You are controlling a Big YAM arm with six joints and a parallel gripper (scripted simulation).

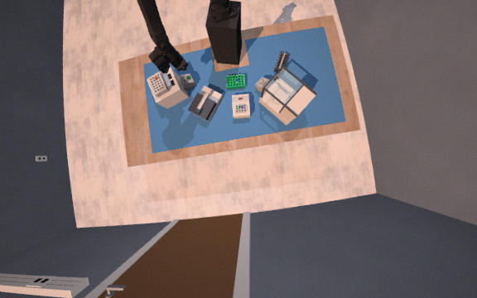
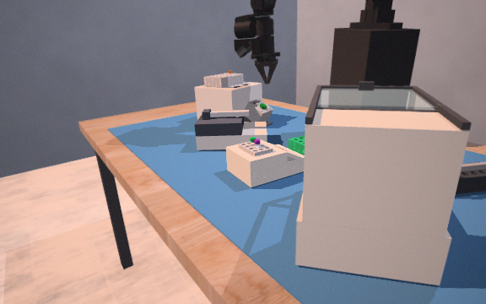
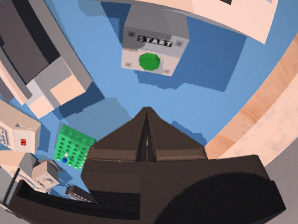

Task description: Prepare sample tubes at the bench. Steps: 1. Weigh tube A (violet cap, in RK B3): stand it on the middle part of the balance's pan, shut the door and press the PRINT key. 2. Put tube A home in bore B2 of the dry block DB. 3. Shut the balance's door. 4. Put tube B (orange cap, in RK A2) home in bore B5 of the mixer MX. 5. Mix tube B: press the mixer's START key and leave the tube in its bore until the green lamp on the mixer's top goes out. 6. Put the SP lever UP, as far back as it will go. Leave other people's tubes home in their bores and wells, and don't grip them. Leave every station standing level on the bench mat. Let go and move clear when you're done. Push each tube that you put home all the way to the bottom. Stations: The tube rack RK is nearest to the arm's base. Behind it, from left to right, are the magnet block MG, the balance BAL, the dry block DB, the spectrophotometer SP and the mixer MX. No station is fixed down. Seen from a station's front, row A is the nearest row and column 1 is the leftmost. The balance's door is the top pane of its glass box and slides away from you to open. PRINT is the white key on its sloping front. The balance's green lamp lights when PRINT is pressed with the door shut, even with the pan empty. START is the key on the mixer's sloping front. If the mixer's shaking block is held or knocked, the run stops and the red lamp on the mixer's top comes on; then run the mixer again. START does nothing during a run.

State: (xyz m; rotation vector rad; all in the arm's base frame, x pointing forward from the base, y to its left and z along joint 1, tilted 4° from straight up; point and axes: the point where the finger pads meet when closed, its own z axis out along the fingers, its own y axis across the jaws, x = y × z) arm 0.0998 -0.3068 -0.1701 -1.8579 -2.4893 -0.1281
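My hand is 9 cm above the mixer's start key and 2 cm to the left of it. The rest, counted from my hand: mixer's shaking block: 19 cm to the right, 2 cm ahead; spectrophotometer lever: 21 cm ahead, 7 cm below, 3 cm to the left; orange-capped tube: 19 cm to the right, 1 cm behind.
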